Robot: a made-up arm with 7 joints. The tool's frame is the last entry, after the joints.
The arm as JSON. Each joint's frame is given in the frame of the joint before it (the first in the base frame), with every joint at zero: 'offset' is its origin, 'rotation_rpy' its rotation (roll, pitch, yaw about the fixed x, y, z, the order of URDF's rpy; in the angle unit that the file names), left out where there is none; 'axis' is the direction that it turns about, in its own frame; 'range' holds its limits. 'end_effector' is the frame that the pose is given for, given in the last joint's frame.
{
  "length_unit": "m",
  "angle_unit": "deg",
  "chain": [
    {
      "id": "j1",
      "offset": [
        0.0,
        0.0,
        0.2
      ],
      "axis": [
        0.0,
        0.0,
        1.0
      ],
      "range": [
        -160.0,
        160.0
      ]
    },
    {
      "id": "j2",
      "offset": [
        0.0,
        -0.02,
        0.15
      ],
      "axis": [
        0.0,
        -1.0,
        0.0
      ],
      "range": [
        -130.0,
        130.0
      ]
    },
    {
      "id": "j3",
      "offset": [
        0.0,
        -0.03,
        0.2
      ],
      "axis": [
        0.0,
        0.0,
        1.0
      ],
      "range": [
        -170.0,
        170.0
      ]
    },
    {
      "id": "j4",
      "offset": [
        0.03,
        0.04,
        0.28
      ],
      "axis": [
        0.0,
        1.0,
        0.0
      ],
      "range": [
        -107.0,
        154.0
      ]
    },
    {
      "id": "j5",
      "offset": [
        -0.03,
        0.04,
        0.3
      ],
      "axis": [
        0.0,
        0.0,
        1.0
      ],
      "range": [
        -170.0,
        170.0
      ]
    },
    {
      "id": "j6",
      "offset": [
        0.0,
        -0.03,
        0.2
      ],
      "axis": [
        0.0,
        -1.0,
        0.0
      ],
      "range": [
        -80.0,
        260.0
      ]
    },
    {
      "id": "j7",
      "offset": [
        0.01,
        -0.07,
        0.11
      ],
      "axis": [
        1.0,
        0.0,
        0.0
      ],
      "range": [
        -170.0,
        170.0
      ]
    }
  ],
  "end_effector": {
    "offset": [
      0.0,
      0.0,
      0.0
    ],
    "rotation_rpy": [
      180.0,
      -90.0,
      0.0
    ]
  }
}
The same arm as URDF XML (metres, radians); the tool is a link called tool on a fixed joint. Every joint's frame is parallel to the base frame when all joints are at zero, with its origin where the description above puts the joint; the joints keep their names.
<robot name="arm">
  <link name="base"/>
  <link name="link1"/>
  <link name="link2"/>
  <link name="link3"/>
  <link name="link4"/>
  <link name="link5"/>
  <link name="link6"/>
  <link name="link7"/>
  <link name="tool"/>
  <joint name="j1" type="revolute">
    <parent link="base"/>
    <child link="link1"/>
    <origin xyz="0 0 0.2" rpy="0 0 0"/>
    <axis xyz="0 0 1"/>
    <limit lower="-2.7925" upper="2.7925"/>
  </joint>
  <joint name="j2" type="revolute">
    <parent link="link1"/>
    <child link="link2"/>
    <origin xyz="0 -0.02 0.15" rpy="0 0 0"/>
    <axis xyz="0 -1 0"/>
    <limit lower="-2.2689" upper="2.2689"/>
  </joint>
  <joint name="j3" type="revolute">
    <parent link="link2"/>
    <child link="link3"/>
    <origin xyz="0 -0.03 0.2" rpy="0 0 0"/>
    <axis xyz="0 0 1"/>
    <limit lower="-2.9671" upper="2.9671"/>
  </joint>
  <joint name="j4" type="revolute">
    <parent link="link3"/>
    <child link="link4"/>
    <origin xyz="0.03 0.04 0.28" rpy="0 0 0"/>
    <axis xyz="0 1 0"/>
    <limit lower="-1.8675" upper="2.6878"/>
  </joint>
  <joint name="j5" type="revolute">
    <parent link="link4"/>
    <child link="link5"/>
    <origin xyz="-0.03 0.04 0.3" rpy="0 0 0"/>
    <axis xyz="0 0 1"/>
    <limit lower="-2.9671" upper="2.9671"/>
  </joint>
  <joint name="j6" type="revolute">
    <parent link="link5"/>
    <child link="link6"/>
    <origin xyz="0 -0.03 0.2" rpy="0 0 0"/>
    <axis xyz="0 -1 0"/>
    <limit lower="-1.3963" upper="4.5379"/>
  </joint>
  <joint name="j7" type="revolute">
    <parent link="link6"/>
    <child link="link7"/>
    <origin xyz="0.01 -0.07 0.11" rpy="0 0 0"/>
    <axis xyz="1 0 0"/>
    <limit lower="-2.9671" upper="2.9671"/>
  </joint>
  <joint name="tool_fixed" type="fixed">
    <parent link="link7"/>
    <child link="tool"/>
    <origin xyz="0 0 0" rpy="3.1416 -1.5708 0"/>
  </joint>
</robot>

